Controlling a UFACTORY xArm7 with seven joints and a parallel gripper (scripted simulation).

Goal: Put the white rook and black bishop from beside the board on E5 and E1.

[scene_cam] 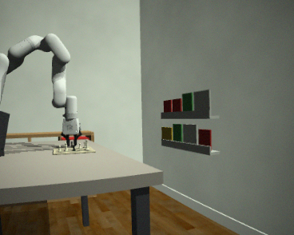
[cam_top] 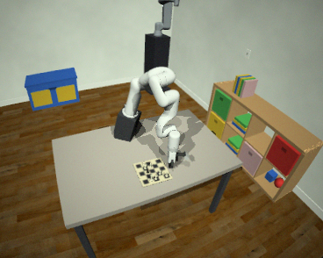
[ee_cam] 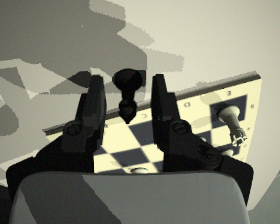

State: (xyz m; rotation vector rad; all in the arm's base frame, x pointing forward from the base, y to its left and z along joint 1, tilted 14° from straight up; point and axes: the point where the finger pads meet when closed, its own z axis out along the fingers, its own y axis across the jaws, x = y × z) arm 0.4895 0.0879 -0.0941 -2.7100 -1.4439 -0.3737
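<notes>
Now: the black bishop 1 cm below my hand. From my hand the other things lie so: white rook (6 cm ahead, 8 cm to the right, 1 cm below); then chessboard (3 cm behind, 14 cm to the right, 3 cm below); then black pawn (4 cm behind, 17 cm to the right, 1 cm below).
</notes>
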